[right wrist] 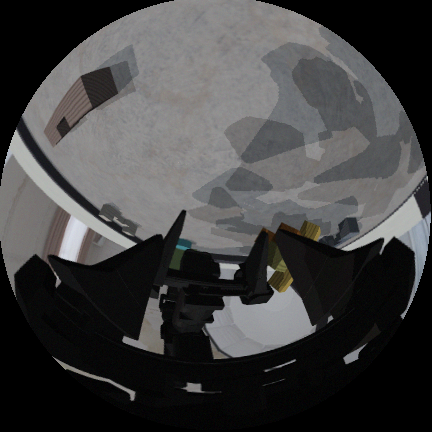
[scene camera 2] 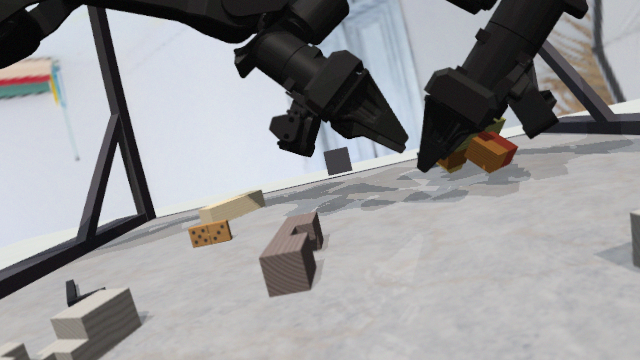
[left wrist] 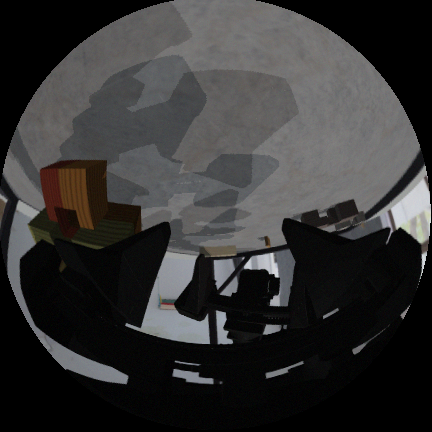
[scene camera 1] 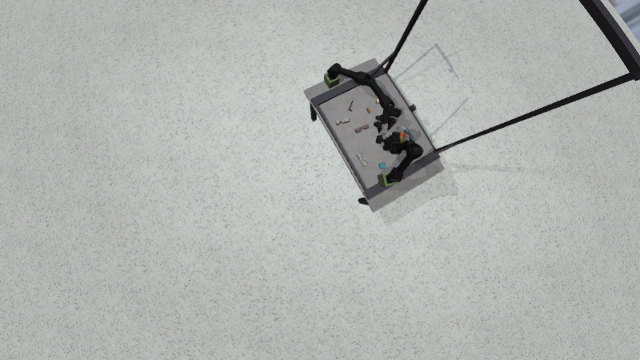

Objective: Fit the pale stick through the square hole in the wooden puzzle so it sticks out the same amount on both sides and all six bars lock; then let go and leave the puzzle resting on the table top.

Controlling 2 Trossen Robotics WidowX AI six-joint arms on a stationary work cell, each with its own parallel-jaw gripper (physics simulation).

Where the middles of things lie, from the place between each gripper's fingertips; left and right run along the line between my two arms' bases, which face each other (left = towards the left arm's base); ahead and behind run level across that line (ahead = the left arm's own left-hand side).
I see my right gripper 260 mm to the left of the pale stick (scene camera 2: 234,207), 160 mm past it and 50 mm above it.
The pale stick lies 150 mm behind my left hand, 280 mm to the right of it and 20 mm below it.
